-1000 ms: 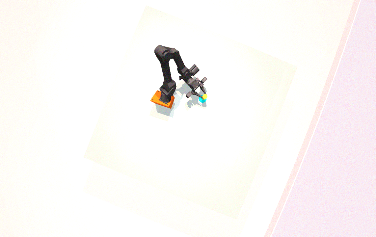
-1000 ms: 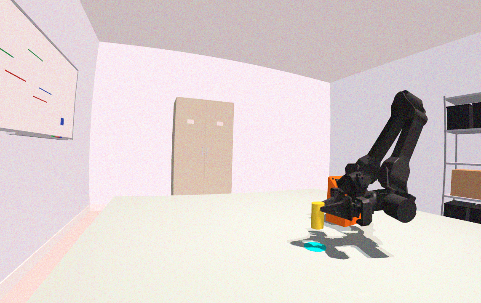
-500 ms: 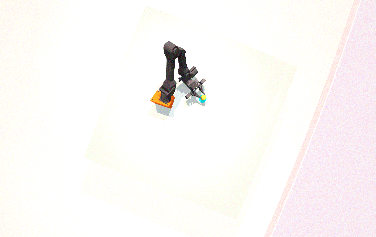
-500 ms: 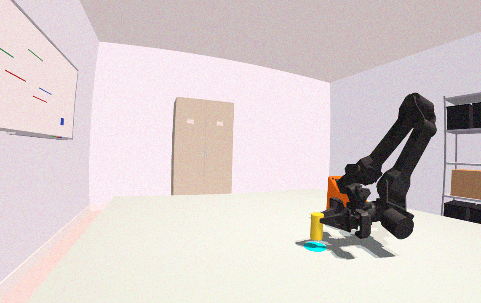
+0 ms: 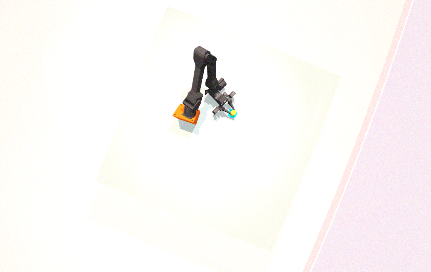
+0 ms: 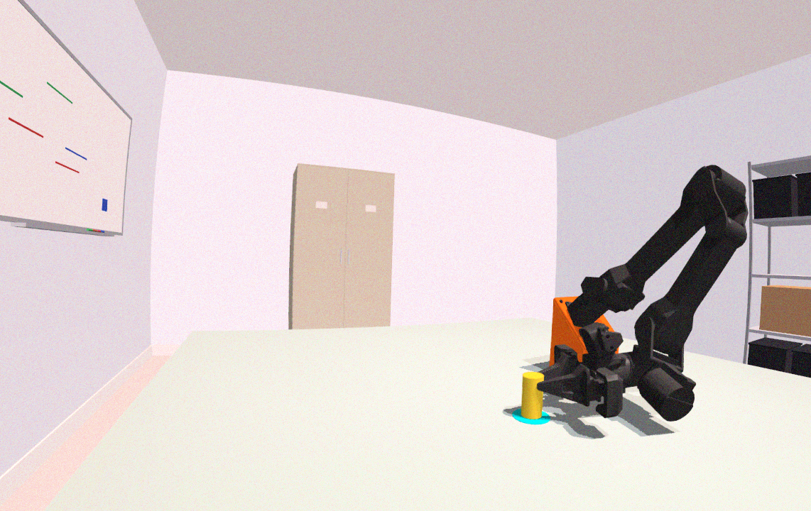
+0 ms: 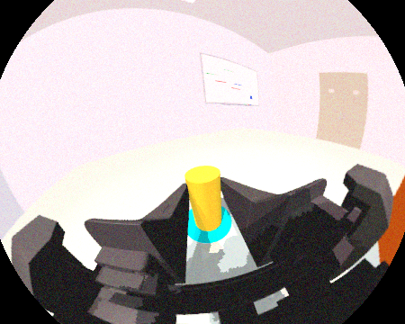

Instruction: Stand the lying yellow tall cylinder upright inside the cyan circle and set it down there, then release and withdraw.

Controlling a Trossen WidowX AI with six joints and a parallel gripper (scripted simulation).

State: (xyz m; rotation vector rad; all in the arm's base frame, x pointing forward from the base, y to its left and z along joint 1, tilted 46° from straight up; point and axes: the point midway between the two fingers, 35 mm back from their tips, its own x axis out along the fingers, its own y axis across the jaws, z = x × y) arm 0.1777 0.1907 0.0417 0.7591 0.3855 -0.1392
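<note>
Right now the yellow cylinder is 20 mm below my gripper tip. The rest, counted from my gripper tip: cyan circle: 60 mm below.
</note>
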